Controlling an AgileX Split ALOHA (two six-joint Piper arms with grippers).
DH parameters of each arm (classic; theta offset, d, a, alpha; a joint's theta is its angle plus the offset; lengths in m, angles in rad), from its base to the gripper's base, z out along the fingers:
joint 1: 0 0.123 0 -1.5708
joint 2: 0.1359 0 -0.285 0
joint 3: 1.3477 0 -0.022 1.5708
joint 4: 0 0.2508 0 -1.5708
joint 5: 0 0 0.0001 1.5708
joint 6: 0 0.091 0 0
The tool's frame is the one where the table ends.
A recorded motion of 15 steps. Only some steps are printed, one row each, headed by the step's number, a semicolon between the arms.
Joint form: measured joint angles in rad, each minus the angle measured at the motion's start. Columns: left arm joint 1, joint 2, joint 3, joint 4, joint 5, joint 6; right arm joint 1, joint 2, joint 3, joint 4, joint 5, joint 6.
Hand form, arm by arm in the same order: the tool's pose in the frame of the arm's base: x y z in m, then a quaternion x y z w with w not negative. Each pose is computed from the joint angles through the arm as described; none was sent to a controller.
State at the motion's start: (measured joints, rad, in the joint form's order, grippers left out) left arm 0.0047 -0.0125 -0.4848 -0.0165 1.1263 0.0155; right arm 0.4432 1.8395 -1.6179 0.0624 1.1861 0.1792
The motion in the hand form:
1: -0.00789 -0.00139 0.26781 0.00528 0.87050 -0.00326 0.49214; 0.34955 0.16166 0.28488 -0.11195 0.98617 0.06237 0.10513
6: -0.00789 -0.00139 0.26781 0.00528 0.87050 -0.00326 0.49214; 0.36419 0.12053 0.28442 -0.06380 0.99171 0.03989 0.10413
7: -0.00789 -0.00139 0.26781 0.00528 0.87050 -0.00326 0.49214; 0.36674 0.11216 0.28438 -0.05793 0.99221 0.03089 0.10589
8: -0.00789 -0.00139 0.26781 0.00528 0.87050 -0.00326 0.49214; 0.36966 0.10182 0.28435 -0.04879 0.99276 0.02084 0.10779
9: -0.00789 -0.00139 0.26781 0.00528 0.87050 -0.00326 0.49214; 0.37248 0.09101 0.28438 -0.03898 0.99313 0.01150 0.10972
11: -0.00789 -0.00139 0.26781 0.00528 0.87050 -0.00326 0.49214; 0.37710 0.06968 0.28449 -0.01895 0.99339 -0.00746 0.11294
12: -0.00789 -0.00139 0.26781 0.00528 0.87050 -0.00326 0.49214; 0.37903 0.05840 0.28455 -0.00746 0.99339 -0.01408 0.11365
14: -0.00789 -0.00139 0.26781 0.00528 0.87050 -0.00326 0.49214; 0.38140 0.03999 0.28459 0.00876 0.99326 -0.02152 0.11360
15: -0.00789 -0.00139 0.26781 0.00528 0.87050 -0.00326 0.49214; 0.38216 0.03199 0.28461 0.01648 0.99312 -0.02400 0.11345
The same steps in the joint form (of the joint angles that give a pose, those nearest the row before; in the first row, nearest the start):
1: 0.0000 0.0000 0.0000 0.0000 0.0000 0.0000; -0.0230 0.0000 0.0000 -0.0034 0.0119 0.0000
6: 0.0000 0.0000 0.0000 0.0000 0.0000 0.0000; -0.1297 0.0000 0.0000 -0.0349 0.0284 -0.0009
7: 0.0000 0.0000 0.0000 0.0000 0.0000 0.0000; -0.1489 0.0000 0.0000 -0.0512 0.0295 -0.0043
8: 0.0000 0.0000 0.0000 0.0000 0.0000 0.0000; -0.1729 0.0000 0.0000 -0.0694 0.0304 -0.0054
9: 0.0000 0.0000 0.0000 0.0000 0.0000 0.0000; -0.1983 0.0000 0.0000 -0.0860 0.0304 -0.0070
11: 0.0000 0.0000 0.0000 0.0000 0.0000 0.0000; -0.2477 0.0000 0.0000 -0.1200 0.0304 -0.0078
12: 0.0000 0.0000 0.0000 0.0000 0.0000 0.0000; -0.2752 0.0000 0.0000 -0.1304 0.0304 -0.0097
14: 0.0000 0.0000 0.0000 0.0000 0.0000 0.0000; -0.3217 0.0000 0.0000 -0.1389 0.0307 -0.0214
15: 0.0000 0.0000 0.0000 0.0000 0.0000 0.0000; -0.3422 0.0000 0.0000 -0.1411 0.0307 -0.0258

